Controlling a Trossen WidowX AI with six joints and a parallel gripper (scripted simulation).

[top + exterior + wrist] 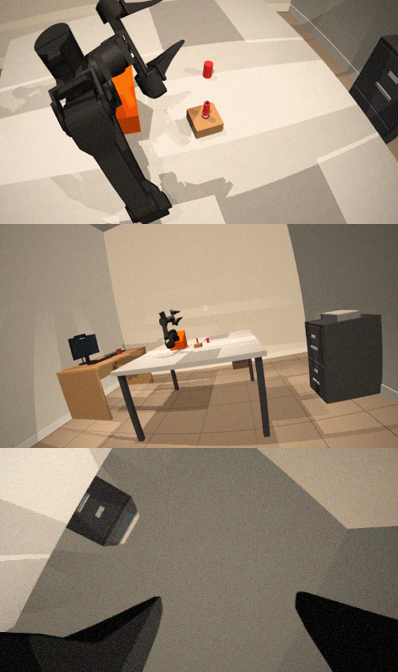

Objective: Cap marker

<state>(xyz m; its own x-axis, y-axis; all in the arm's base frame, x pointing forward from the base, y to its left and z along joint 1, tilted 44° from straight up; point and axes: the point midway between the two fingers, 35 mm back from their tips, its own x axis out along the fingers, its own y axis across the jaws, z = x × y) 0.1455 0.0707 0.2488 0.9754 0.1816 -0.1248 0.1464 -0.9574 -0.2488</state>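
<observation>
Right now the marker cap is 200 mm ahead of my gripper tip, 180 mm to the left of it and 350 mm below it.
</observation>
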